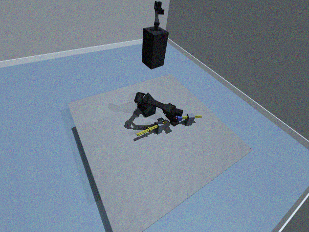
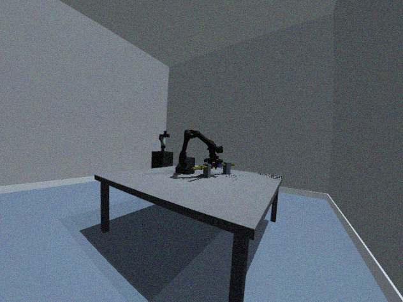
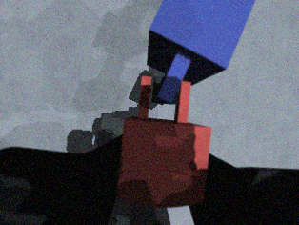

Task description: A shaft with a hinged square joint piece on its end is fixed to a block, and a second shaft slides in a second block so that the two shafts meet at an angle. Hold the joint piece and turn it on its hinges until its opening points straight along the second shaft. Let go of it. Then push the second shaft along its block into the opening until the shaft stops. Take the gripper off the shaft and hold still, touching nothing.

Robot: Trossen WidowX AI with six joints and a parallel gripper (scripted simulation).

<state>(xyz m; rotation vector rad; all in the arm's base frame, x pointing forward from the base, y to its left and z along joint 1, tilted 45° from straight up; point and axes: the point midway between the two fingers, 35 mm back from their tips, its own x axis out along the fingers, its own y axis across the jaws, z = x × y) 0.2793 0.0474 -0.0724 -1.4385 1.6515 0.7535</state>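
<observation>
Right now the red square joint piece is 1 cm to the left of my gripper tip and 4 cm above it.
</observation>
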